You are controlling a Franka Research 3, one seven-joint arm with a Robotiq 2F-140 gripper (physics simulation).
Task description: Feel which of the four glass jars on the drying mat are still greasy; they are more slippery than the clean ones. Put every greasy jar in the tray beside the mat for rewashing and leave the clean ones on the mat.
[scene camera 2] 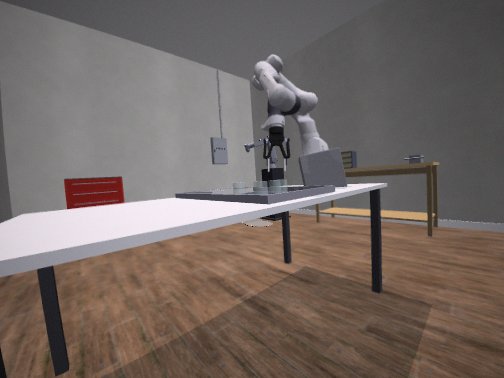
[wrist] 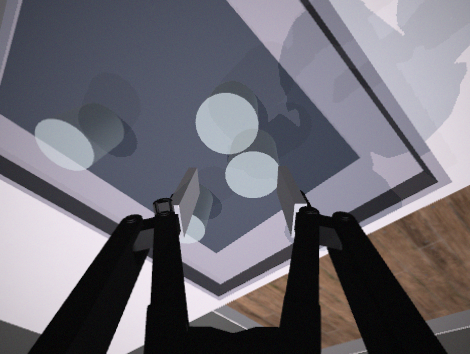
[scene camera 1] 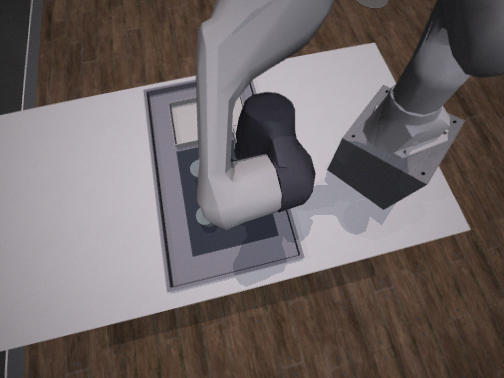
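Four pale glass jars stand upright on the dark drying mat (scene camera 1: 220, 246) (wrist: 150, 40). In the wrist view, one jar (wrist: 65, 144) is at the left, one jar (wrist: 226, 123) is in the middle, one jar (wrist: 251, 174) is close to it and nearer the fingers, and one jar (wrist: 195, 229) is partly hidden behind the left finger. Scene camera 1 shows two jars, an upper one (scene camera 1: 196, 169) and a lower one (scene camera 1: 203, 216); the arm covers the others. The cream tray (scene camera 1: 185, 122) beside the mat is partly covered by the arm. My gripper (scene camera 2: 277, 169) (wrist: 237, 180) is part open and empty, above the jars, pointing down.
A grey shallow surround with a raised rim (scene camera 1: 160, 200) (scene camera 2: 225, 197) encloses the mat and tray on the white table (scene camera 1: 90, 200) (scene camera 2: 125, 215). The arm's base block (scene camera 1: 375, 175) (scene camera 2: 322, 167) stands beside it. A wooden workbench (scene camera 2: 395, 169) and a red cabinet (scene camera 2: 94, 192) stand farther off.
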